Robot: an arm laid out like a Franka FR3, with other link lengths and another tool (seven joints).
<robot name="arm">
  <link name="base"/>
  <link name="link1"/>
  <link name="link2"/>
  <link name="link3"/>
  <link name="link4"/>
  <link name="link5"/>
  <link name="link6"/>
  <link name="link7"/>
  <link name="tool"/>
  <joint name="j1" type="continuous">
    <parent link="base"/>
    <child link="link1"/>
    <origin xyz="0 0 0.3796"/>
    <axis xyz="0 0 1"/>
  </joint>
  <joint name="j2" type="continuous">
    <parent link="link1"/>
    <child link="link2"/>
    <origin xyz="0 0 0"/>
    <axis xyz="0 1 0"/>
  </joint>
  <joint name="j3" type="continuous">
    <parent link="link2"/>
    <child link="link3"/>
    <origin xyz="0 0 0.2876"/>
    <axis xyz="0 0 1"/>
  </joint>
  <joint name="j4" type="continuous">
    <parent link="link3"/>
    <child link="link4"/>
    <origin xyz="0.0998 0 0"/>
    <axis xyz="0 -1 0"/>
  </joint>
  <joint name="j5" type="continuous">
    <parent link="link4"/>
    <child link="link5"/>
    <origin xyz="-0.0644 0 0.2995"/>
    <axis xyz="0 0 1"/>
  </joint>
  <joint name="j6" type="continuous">
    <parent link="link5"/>
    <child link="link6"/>
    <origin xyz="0 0 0"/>
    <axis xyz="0 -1 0"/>
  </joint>
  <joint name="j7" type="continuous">
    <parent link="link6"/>
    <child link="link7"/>
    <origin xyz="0.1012 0 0"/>
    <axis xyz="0 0 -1"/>
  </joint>
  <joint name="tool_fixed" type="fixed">
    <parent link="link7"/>
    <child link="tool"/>
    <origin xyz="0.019 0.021 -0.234" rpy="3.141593 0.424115 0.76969"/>
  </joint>
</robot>
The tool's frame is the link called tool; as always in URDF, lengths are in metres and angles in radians. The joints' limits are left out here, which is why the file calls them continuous.
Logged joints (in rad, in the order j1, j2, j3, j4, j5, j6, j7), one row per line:
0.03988, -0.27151, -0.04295, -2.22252, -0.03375, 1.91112, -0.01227
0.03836, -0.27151, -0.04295, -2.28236, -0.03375, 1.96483, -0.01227
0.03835, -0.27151, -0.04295, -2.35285, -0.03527, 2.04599, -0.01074
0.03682, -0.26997, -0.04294, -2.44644, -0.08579, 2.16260, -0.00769
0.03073, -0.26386, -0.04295, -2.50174, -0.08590, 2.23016, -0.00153
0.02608, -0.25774, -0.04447, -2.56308, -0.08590, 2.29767, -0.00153
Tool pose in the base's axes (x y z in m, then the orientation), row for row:
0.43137, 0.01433, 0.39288, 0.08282, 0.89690, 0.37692, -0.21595
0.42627, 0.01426, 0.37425, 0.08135, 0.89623, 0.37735, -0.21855
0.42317, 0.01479, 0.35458, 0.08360, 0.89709, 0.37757, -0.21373
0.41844, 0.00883, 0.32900, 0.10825, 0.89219, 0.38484, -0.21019
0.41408, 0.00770, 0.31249, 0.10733, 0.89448, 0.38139, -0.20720
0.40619, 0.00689, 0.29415, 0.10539, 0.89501, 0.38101, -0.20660
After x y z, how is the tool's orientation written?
As a quaternion, w x y z.
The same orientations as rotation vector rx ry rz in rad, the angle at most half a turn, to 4 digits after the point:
2.6782, 1.1255, -0.6448
2.6785, 1.1278, -0.6532
2.6775, 1.1269, -0.6379
2.6248, 1.1322, -0.6184
2.6329, 1.1226, -0.6099
2.6374, 1.1228, -0.6088

